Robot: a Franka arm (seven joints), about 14 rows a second.
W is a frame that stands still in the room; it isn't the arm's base.
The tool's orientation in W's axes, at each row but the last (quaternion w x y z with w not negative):
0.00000 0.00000 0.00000 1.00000
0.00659 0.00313 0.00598 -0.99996
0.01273 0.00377 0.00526 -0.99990
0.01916 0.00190 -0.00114 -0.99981
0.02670 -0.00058 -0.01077 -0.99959
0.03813 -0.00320 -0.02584 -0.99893
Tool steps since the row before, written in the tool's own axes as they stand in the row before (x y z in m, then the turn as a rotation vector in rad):
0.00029 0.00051 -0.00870 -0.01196 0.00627 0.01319
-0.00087 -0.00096 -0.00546 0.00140 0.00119 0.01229
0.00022 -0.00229 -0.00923 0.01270 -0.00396 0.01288
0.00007 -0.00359 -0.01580 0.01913 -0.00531 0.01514
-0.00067 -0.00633 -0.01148 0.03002 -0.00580 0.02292
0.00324 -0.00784 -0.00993 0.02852 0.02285 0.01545
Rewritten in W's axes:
-0.00029 -0.00051 -0.00870 0.01196 -0.00627 0.01319
0.00089 0.00104 -0.00544 -0.00146 -0.00136 0.01227
-0.00021 0.00238 -0.00921 -0.01289 0.00350 0.01282
-0.00015 0.00355 -0.01581 -0.01938 0.00461 0.01506
0.00032 0.00611 -0.01161 -0.03027 0.00468 0.02284
-0.00387 0.00705 -0.01029 -0.02662 -0.02412 0.01684

